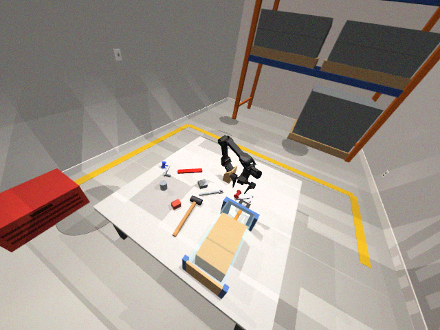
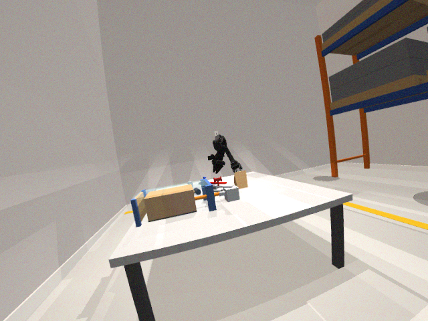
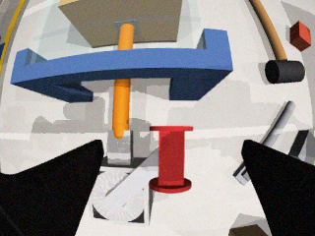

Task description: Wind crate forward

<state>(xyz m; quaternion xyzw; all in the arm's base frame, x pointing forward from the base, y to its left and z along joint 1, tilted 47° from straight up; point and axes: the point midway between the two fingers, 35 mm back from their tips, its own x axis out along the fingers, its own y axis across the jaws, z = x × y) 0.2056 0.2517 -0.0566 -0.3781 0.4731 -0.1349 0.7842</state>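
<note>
My gripper tip is now 7 cm above the red knob and 1 cm past it. Round my gripper tip: grey hand winch 17 cm below, 11 cm behind, 5 cm to the left; then frame 10 cm below, 8 cm to the left, 6 cm ahead; then red-knobbed winch handle 10 cm below, 4 cm behind, 2 cm to the left.
</note>
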